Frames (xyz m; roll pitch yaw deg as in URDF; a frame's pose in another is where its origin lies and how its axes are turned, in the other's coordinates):
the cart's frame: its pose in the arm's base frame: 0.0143 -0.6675 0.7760 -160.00 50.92 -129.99
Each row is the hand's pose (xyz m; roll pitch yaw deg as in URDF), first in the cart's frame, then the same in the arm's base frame.
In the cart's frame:
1: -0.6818 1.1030 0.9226 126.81 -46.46 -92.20
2: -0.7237 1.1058 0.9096 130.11 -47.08 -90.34
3: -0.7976 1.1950 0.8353 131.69 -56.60 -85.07
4: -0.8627 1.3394 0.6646 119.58 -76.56 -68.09
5: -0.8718 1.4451 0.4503 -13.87 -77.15 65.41
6: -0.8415 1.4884 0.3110 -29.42 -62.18 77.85
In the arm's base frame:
1: 0.3589 0.8651 0.5209 -0.55 15.10 -17.93
2: 0.3648 0.8832 0.5605 4.03 16.49 -18.20
3: 0.2914 0.9657 0.6427 12.10 24.40 -11.56
4: 0.1137 1.0558 0.7632 25.97 36.65 8.16
5: -0.0972 1.0729 0.8744 44.85 43.87 38.54
6: -0.2351 1.0460 0.9241 56.22 44.31 60.17

